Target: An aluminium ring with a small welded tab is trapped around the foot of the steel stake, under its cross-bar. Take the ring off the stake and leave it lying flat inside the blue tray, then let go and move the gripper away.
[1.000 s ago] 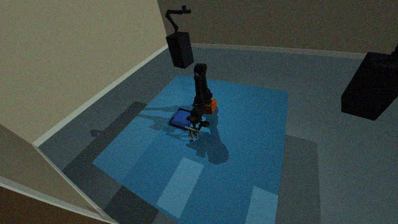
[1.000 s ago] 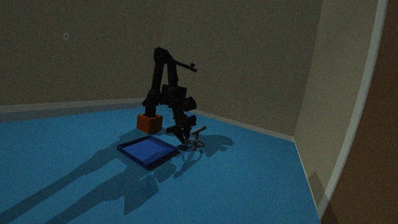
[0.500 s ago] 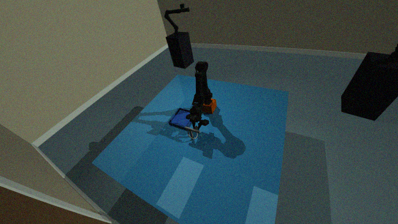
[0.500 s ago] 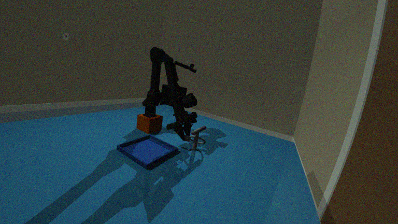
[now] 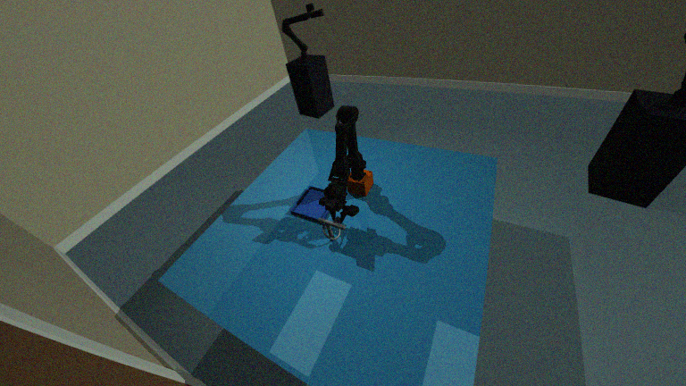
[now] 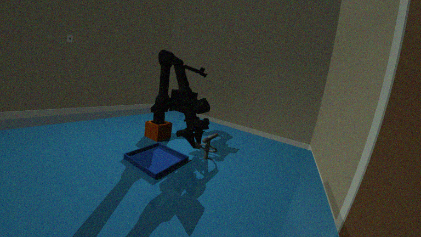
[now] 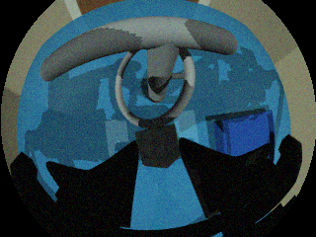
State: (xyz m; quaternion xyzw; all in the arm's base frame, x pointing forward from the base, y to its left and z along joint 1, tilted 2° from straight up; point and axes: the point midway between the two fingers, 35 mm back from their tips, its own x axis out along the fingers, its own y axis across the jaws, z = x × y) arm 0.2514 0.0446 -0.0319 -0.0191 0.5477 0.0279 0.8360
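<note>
Right now the aluminium ring is 50 mm ahead of my gripper tip, 10 mm to the left of it and 10 mm above it. Also, from my gripper tip: blue tray (190 mm to the right, 60 mm behind, 30 mm below).
</note>
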